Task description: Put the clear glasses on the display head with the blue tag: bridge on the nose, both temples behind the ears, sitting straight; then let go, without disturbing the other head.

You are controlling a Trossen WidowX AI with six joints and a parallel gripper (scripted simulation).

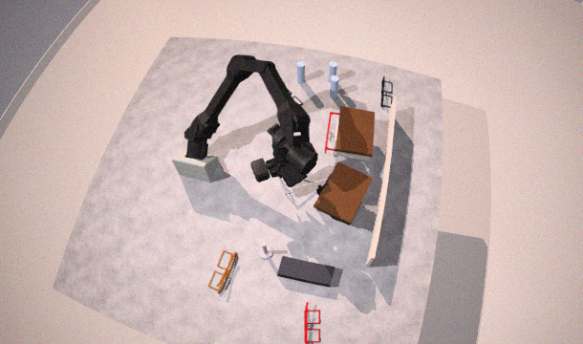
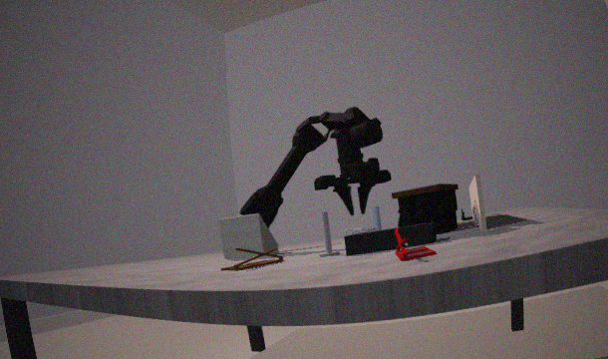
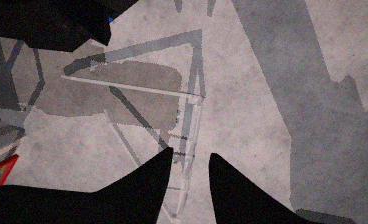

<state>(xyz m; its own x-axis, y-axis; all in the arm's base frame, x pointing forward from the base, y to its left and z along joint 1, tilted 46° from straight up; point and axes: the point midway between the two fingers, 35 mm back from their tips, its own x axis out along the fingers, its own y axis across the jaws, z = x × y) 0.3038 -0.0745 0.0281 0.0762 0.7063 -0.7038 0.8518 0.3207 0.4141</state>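
My gripper tip is 230 mm to the left of the post, 50 mm above it and 20 mm past it. Round my gripper tip: pale panel 320 mm ahead, 60 mm to the left, 20 mm below; then black box 280 mm to the right, 110 mm ahead, 60 mm below.
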